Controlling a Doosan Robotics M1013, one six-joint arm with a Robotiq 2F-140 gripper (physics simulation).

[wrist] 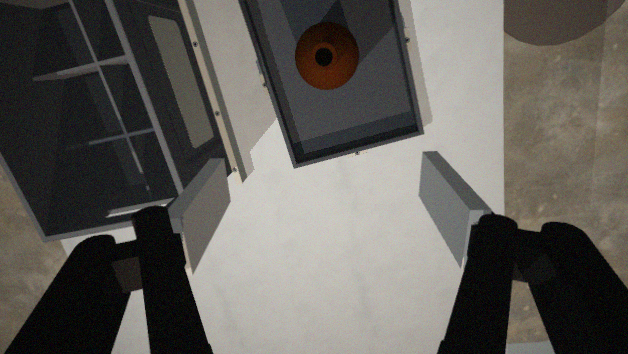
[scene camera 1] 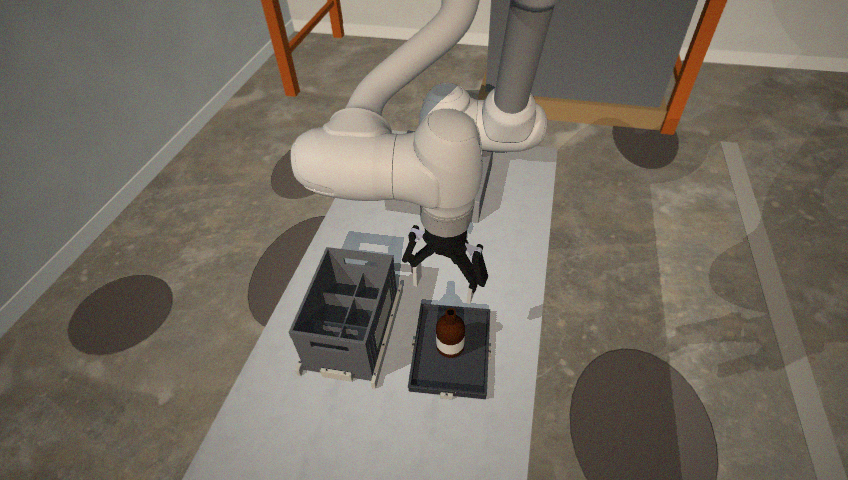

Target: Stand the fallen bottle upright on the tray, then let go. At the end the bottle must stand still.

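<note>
A brown bottle with a white label stands upright on the floor of the dark tray. In the wrist view it is seen from above, its round mouth facing the camera. My gripper is open and empty, pointing down. It hangs above the white surface, behind the tray on the robot's side, clear of the bottle. Both pale finger pads show in the wrist view, with white surface between them.
A grey crate with dividers stands left of the tray, with pale rails at its foot. In the wrist view the left finger overlaps the crate's near corner. An orange-legged frame stands at the back right.
</note>
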